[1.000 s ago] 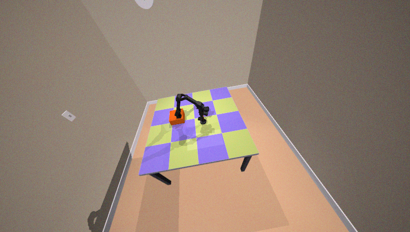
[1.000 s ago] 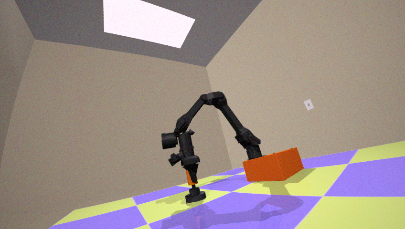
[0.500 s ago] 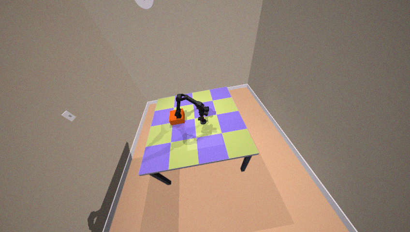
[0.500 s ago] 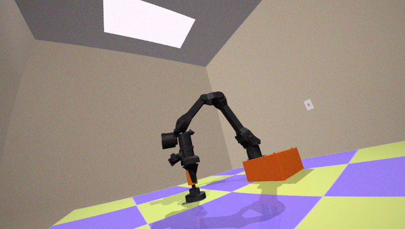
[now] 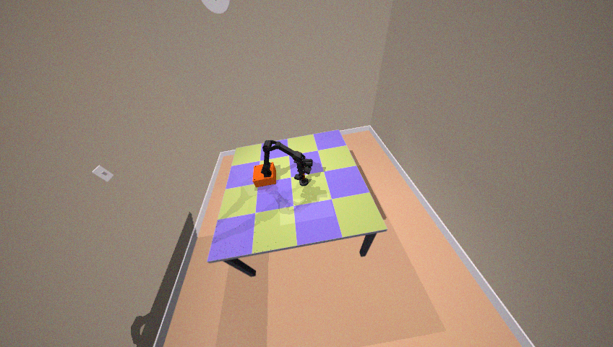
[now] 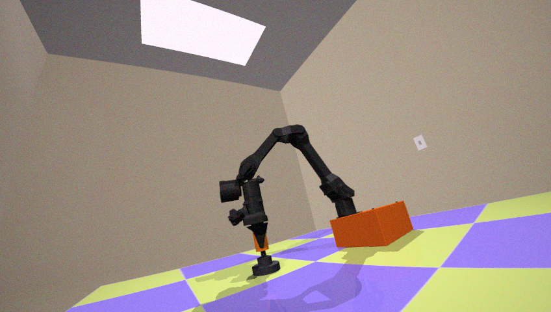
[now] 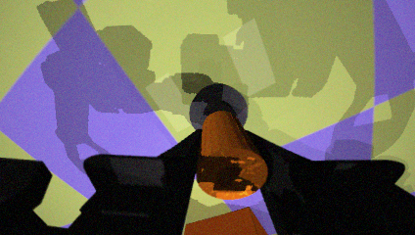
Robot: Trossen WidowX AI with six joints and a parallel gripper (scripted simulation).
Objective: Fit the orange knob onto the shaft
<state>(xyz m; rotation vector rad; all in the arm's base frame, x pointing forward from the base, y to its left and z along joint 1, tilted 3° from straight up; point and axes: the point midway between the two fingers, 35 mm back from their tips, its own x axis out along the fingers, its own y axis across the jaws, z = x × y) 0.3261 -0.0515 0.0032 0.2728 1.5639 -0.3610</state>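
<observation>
Now: the orange knob 20 mm above my gripper tip. Round my gripper tip: pedestal: 40 mm below.
</observation>
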